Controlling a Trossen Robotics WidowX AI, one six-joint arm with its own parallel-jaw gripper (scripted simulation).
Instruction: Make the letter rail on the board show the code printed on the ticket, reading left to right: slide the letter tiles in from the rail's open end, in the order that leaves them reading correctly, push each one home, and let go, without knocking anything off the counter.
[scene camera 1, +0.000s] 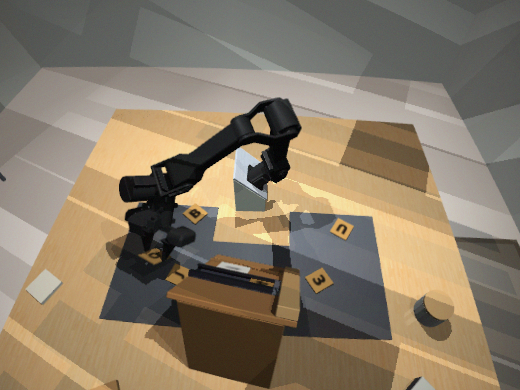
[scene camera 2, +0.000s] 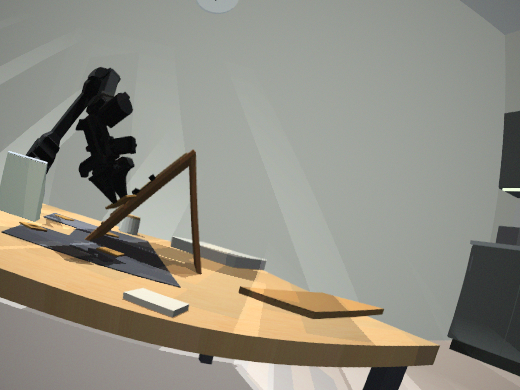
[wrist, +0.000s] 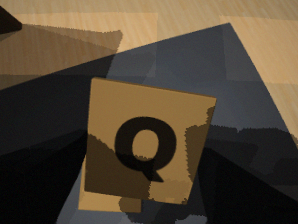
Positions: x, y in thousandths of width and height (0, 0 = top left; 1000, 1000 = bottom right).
Labels:
gripper: scene camera 1 299, 658; scene camera 2 232, 519; wrist 485, 658

